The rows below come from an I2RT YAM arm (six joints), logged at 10 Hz.
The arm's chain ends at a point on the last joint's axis. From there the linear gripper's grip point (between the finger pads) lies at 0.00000 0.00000 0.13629 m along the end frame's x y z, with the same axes.
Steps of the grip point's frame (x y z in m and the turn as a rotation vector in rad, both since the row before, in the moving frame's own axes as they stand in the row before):
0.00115, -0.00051, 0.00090, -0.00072, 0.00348, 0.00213
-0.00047, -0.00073, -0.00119, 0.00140, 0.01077, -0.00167
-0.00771, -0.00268, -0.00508, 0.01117, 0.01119, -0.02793
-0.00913, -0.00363, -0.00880, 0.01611, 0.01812, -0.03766
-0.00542, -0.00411, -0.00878, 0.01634, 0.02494, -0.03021
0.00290, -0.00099, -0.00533, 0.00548, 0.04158, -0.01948
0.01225, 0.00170, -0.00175, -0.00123, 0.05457, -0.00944
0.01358, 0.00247, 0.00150, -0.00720, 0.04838, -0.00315
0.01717, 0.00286, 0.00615, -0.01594, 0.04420, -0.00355
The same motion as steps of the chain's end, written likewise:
0.00068, -0.00061, 0.00090, -0.00072, 0.00348, 0.00213
-0.00194, -0.00054, -0.00118, 0.00140, 0.01077, -0.00167
-0.00921, -0.00114, -0.00506, 0.01117, 0.01119, -0.02793
-0.01156, -0.00139, -0.00876, 0.01611, 0.01812, -0.03766
-0.00878, -0.00183, -0.00872, 0.01634, 0.02494, -0.03021
-0.00276, -0.00019, -0.00521, 0.00548, 0.04158, -0.01948
0.00482, 0.00157, -0.00155, -0.00123, 0.05457, -0.00944
0.00699, 0.00150, 0.00166, -0.00720, 0.04838, -0.00315
0.01114, 0.00070, 0.00630, -0.01594, 0.04420, -0.00355

